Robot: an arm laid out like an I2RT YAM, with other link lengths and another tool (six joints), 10 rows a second.
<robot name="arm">
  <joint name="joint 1" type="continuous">
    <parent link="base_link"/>
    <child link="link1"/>
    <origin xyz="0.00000 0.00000 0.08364" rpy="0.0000 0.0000 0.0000"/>
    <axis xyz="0 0 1"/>
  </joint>
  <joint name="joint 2" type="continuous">
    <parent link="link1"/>
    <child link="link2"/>
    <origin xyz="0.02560 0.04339 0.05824" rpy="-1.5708 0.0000 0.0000"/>
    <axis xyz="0 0 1"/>
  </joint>
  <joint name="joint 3" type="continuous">
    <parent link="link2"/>
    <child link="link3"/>
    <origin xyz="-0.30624 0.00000 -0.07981" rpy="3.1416 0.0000 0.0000"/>
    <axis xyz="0 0 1"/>
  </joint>
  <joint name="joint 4" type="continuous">
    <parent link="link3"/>
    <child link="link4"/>
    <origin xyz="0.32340 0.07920 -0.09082" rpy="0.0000 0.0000 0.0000"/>
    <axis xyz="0 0 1"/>
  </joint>
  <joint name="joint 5" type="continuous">
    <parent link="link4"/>
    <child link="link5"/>
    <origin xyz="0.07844 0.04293 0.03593" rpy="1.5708 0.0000 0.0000"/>
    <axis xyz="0 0 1"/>
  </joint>
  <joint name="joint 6" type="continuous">
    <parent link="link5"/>
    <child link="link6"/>
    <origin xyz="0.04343 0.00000 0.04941" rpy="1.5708 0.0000 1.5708"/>
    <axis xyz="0 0 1"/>
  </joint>
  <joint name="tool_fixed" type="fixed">
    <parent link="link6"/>
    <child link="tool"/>
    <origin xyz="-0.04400 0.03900 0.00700" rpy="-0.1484 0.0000 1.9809"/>
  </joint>
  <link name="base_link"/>
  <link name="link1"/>
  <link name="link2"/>
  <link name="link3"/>
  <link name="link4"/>
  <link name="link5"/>
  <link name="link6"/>
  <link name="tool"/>
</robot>
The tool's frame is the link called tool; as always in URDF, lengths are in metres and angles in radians. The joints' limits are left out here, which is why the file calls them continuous.
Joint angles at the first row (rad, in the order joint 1, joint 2, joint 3, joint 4, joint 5, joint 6):
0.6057, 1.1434, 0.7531, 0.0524, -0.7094, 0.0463
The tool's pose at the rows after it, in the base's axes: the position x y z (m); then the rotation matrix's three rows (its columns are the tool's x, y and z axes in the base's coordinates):
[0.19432, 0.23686, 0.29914], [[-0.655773, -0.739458, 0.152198], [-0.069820, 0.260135, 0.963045], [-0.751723, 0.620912, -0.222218]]
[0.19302, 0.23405, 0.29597], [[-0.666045, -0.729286, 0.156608], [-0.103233, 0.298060, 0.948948], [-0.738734, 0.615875, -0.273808]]
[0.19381, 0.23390, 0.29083], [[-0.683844, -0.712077, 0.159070], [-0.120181, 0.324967, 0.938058], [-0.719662, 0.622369, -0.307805]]
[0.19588, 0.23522, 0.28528], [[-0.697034, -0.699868, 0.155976], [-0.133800, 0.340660, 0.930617], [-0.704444, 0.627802, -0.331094]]
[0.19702, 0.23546, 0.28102], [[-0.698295, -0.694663, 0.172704], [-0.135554, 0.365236, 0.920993], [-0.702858, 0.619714, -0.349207]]
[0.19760, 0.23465, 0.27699], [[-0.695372, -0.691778, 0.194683], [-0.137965, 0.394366, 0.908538], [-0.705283, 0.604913, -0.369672]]
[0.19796, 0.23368, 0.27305], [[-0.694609, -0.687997, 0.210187], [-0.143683, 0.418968, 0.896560], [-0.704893, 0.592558, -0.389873]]
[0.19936, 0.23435, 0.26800], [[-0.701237, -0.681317, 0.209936], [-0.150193, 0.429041, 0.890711], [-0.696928, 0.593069, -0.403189]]
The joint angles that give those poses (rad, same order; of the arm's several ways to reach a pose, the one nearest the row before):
0.6063, 1.1389, 0.7696, -0.0319, -0.6473, -0.0024
0.6060, 1.1408, 0.7804, -0.1023, -0.6255, -0.0383
0.6059, 1.1543, 0.7839, -0.1347, -0.6108, -0.0474
0.6067, 1.1745, 0.7868, -0.1482, -0.6038, -0.0533
0.6074, 1.1799, 0.7831, -0.1527, -0.5793, -0.0597
0.6076, 1.1796, 0.7777, -0.1606, -0.5487, -0.0712
0.6074, 1.1808, 0.7733, -0.1708, -0.5242, -0.0826
0.6075, 1.1940, 0.7704, -0.1707, -0.5181, -0.0857

